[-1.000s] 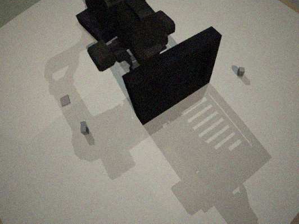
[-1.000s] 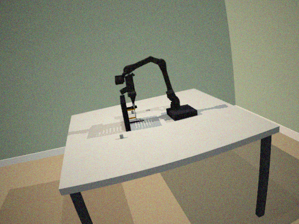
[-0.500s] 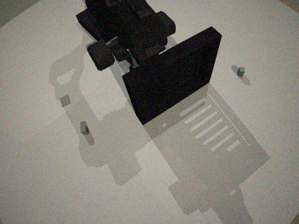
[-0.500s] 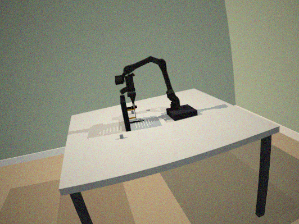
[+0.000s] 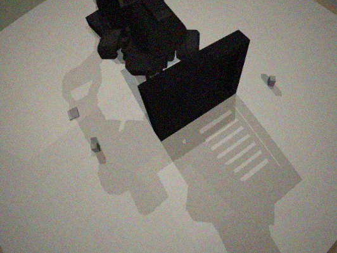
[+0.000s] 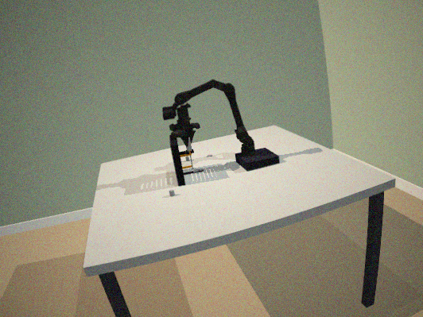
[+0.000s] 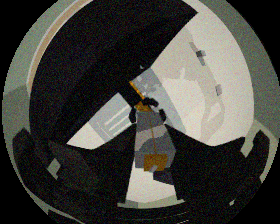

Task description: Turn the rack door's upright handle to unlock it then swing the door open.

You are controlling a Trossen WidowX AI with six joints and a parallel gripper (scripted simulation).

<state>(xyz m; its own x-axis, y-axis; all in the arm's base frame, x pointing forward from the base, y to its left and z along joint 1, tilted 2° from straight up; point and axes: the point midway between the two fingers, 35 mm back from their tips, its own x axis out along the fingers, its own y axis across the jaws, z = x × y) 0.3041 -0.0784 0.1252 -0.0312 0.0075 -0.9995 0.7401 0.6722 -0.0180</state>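
My gripper tip is 3 cm above the handle.
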